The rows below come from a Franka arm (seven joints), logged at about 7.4 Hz.
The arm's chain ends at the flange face. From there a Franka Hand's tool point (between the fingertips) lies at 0.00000 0.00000 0.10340 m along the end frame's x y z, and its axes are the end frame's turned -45 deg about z.
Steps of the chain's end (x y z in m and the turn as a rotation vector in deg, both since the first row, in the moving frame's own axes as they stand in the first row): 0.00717 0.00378 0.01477 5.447 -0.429 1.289; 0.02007 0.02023 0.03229 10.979 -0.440 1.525; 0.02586 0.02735 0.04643 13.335 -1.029 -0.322; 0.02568 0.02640 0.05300 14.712 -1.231 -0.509; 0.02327 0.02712 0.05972 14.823 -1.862 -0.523; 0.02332 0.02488 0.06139 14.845 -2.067 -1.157; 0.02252 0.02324 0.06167 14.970 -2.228 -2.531; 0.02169 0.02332 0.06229 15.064 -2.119 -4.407
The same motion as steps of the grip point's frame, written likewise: 0.00887 0.00033 0.01430 4.155 3.548 1.289; 0.01345 0.01419 0.03039 8.074 7.452 1.525; 0.01446 0.01942 0.04363 10.157 8.702 -0.322; 0.01641 0.01663 0.04959 11.273 9.533 -0.509; 0.01353 0.01451 0.05622 11.798 9.165 -0.523; 0.01480 0.01258 0.05787 11.959 9.035 -1.157; 0.01508 0.01032 0.05808 12.161 9.010 -2.531; 0.01432 0.00955 0.05867 12.150 9.153 -4.407
